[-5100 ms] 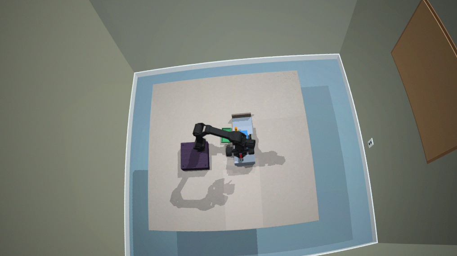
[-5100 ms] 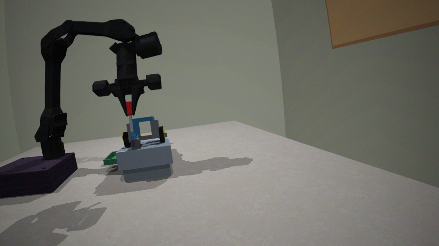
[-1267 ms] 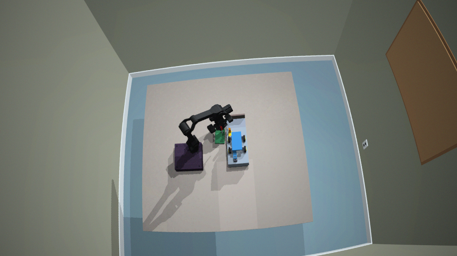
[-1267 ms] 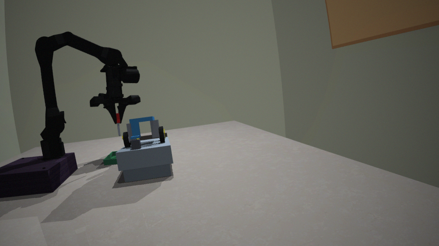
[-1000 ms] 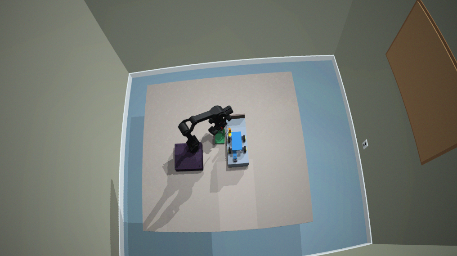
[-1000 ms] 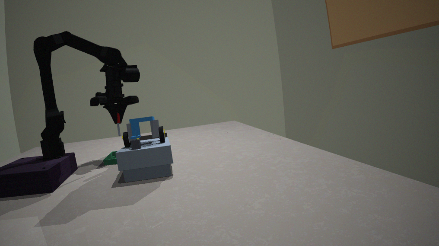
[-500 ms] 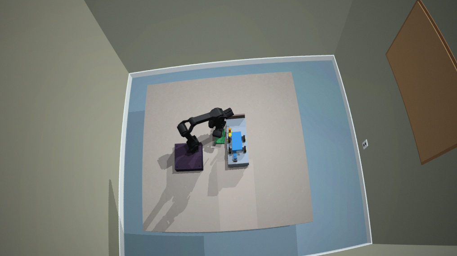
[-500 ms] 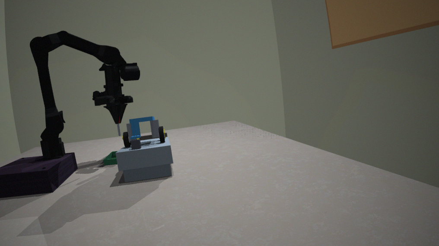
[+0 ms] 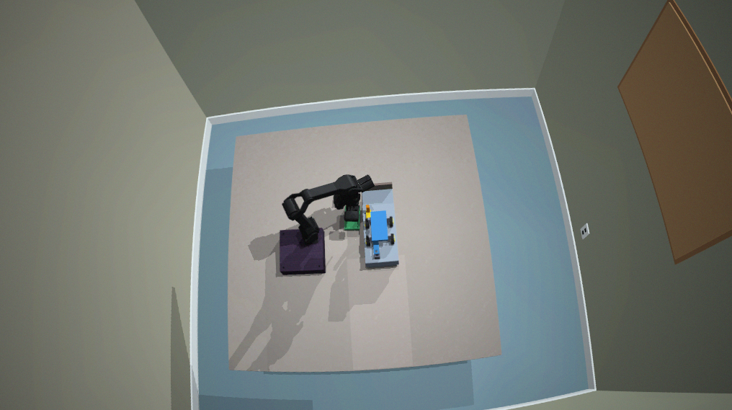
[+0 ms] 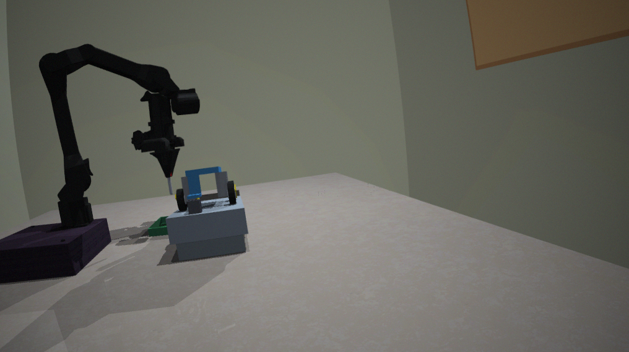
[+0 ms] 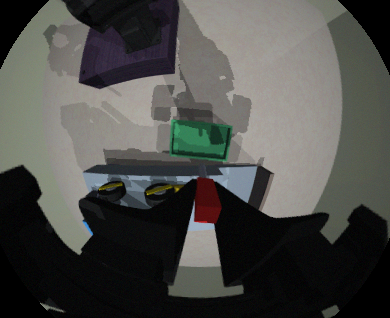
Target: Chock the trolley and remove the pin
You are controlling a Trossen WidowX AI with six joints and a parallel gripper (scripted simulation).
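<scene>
Now: the green tray 14 cm below my gripper tip and 2 cm behind it. Round my gripper tip: blue trolley 12 cm to the right, 9 cm ahead, 3 cm below; then yellow chock 6 cm ahead, 5 cm below, 2 cm to the right; then red-headed stop pin right at my gripper tip.
</scene>
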